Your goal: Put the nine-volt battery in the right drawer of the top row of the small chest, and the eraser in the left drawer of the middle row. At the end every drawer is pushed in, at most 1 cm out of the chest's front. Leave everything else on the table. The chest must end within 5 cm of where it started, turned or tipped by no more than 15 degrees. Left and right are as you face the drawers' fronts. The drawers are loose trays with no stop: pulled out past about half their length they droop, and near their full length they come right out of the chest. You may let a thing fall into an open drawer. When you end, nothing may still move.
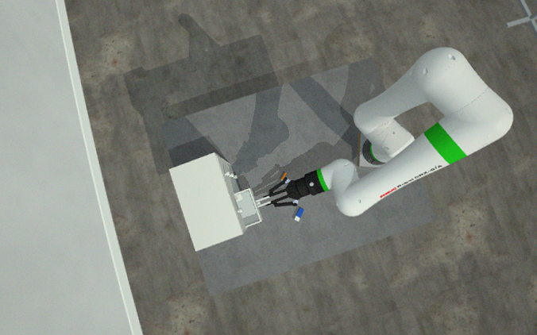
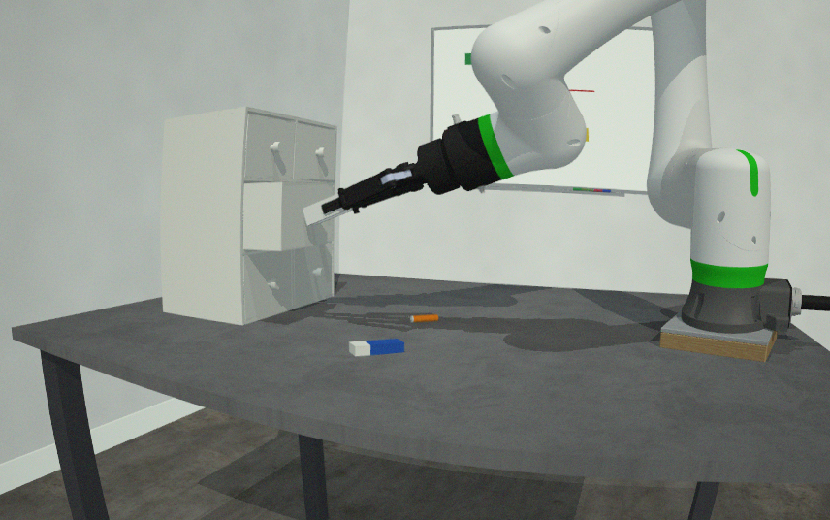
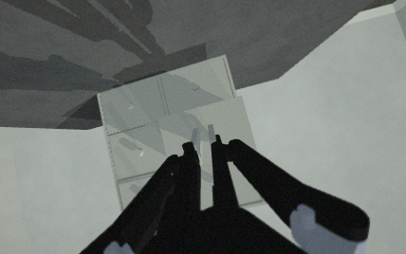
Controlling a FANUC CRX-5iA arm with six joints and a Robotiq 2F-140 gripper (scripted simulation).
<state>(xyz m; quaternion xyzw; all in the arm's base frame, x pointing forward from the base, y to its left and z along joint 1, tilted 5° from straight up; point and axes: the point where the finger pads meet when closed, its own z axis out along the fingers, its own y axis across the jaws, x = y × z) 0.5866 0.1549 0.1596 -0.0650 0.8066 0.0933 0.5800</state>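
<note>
The eraser lies 17 cm below my hand, 15 cm behind it and 10 cm to the left of it. Also, from my hand: green nine-volt battery (23 cm ahead, 7 cm to the right, 6 cm above); then orange cylinder (17 cm below, 11 cm to the right, 11 cm behind).
</note>
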